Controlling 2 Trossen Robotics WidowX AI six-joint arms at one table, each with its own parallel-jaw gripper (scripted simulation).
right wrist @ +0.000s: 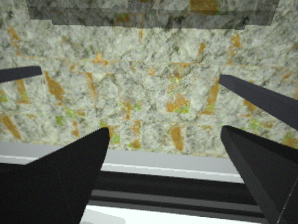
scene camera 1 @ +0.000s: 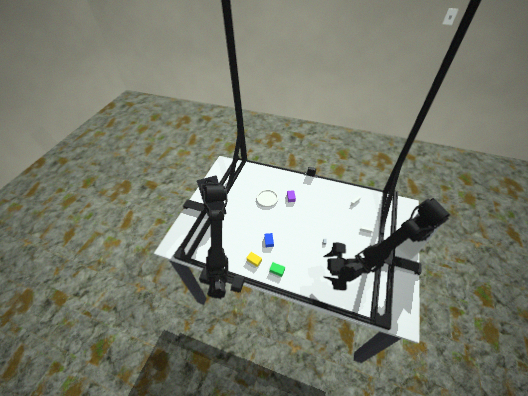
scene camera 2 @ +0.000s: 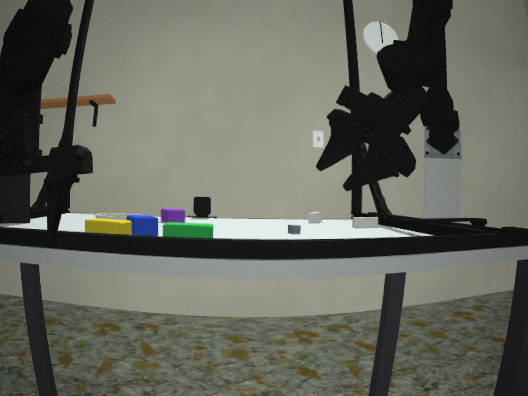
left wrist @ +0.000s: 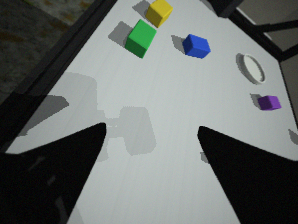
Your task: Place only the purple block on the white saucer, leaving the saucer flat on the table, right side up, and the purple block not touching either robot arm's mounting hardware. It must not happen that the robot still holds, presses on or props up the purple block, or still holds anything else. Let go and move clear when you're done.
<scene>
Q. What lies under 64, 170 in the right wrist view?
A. My right gripper.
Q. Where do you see a green block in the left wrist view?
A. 138, 41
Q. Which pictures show my left gripper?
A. Scene camera 1, scene camera 2 and the left wrist view only.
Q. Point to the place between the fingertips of my left gripper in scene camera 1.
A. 323, 266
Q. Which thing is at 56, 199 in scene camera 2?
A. My right gripper.
</scene>
